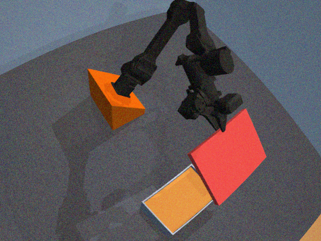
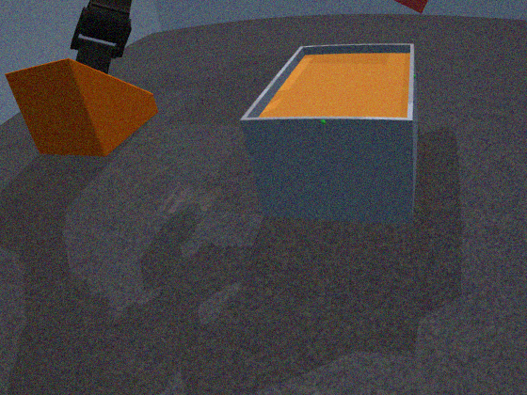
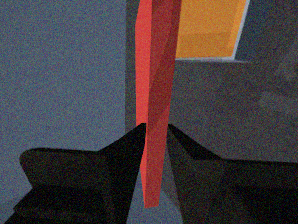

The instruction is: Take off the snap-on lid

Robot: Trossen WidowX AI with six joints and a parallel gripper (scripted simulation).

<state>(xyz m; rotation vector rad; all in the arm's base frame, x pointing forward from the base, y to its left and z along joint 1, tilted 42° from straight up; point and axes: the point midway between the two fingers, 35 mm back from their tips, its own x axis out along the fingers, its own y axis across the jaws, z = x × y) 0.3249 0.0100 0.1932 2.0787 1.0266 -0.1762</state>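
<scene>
The red lid lies 70 mm ahead of my gripper tip, 10 mm to the left of it and 40 mm below it. From my gripper tip the other things lie so: pale blue storage box: 100 mm ahead, 140 mm to the right, 180 mm below.
</scene>
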